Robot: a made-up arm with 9 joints. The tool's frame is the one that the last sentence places.
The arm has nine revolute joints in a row. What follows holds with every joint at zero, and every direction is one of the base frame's. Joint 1 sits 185 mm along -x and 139 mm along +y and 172 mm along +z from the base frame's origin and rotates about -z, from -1.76 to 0.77 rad. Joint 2 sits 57 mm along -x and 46 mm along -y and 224 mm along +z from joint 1 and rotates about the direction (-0.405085, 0.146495, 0.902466), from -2.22 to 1.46 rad. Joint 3 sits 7 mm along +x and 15 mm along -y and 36 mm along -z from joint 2 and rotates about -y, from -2.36 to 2.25 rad. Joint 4 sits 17 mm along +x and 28 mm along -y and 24 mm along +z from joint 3 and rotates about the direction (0.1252, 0.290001, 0.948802), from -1.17 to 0.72 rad. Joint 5 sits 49 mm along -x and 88 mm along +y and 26 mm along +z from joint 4 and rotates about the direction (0.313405, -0.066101, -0.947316), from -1.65 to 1.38 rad. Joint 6 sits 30 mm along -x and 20 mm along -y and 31 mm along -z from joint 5 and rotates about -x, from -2.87 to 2.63 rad. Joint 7 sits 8 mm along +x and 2 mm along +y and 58 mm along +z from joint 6 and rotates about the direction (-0.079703, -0.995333, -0.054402), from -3.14 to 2.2 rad. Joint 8 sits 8 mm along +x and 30 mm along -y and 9 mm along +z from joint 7 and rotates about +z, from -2.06 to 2.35 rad. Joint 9 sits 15 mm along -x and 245 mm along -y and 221 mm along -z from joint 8 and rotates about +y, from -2.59 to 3.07 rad. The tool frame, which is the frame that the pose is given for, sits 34 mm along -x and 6 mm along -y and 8 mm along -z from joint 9; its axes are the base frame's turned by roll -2.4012, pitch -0.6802 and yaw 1.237 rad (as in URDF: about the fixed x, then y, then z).
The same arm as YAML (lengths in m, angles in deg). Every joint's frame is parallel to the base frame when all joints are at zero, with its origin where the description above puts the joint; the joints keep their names.
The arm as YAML. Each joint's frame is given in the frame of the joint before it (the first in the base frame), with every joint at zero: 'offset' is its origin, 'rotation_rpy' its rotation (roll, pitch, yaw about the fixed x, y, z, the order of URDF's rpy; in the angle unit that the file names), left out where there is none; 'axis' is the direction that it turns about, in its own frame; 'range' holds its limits. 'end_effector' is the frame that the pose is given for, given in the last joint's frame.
length_unit: m
angle_unit: deg
chain:
  - id: joint 1
    offset: [-0.185, 0.139, 0.172]
    axis: "-z"
    range: [-100.84, 44.12]
  - id: joint 2
    offset: [-0.057, -0.046, 0.224]
    axis: [-0.405085, 0.146495, 0.902466]
    range: [-127.2, 83.65]
  - id: joint 3
    offset: [0.007, -0.015, -0.036]
    axis: "-y"
    range: [-135.22, 128.92]
  - id: joint 4
    offset: [0.017, -0.028, 0.024]
    axis: [0.1252, 0.290001, 0.948802]
    range: [-67.04, 41.25]
  - id: joint 5
    offset: [-0.049, 0.088, 0.026]
    axis: [0.313405, -0.066101, -0.947316]
    range: [-94.54, 79.07]
  - id: joint 6
    offset: [-0.03, -0.02, -0.031]
    axis: "-x"
    range: [-164.44, 150.69]
  - id: joint 7
    offset: [0.008, 0.002, 0.058]
    axis: [-0.079703, -0.995333, -0.054402]
    range: [-179.91, 126.05]
  - id: joint 8
    offset: [0.008, -0.03, 0.009]
    axis: "+z"
    range: [-118.03, 134.65]
  - id: joint 9
    offset: [-0.015, -0.245, -0.221]
    axis: "+y"
    range: [-148.4, 175.9]
end_effector:
  offset: [-0.034, -0.006, -0.008]
  rotation_rpy: [-137.58, -38.97, 70.87]

